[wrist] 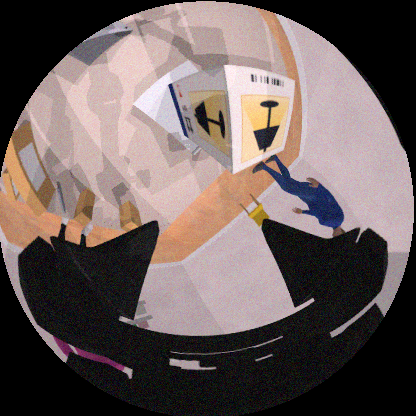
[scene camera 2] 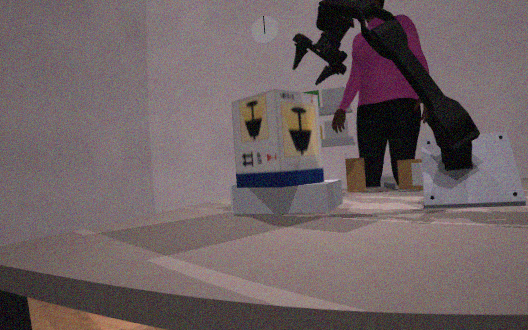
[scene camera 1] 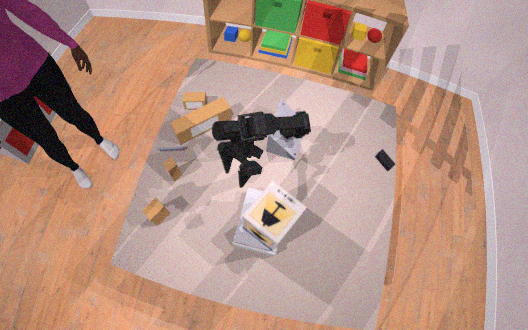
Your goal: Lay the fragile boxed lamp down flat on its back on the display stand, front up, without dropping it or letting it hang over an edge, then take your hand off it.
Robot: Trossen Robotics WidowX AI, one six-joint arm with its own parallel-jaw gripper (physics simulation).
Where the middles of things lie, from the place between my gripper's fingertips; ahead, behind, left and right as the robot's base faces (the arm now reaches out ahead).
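Grey display stand (scene camera 2: 323, 197): 350 mm below my hand, 120 mm left of it, 30 mm ahead of it.
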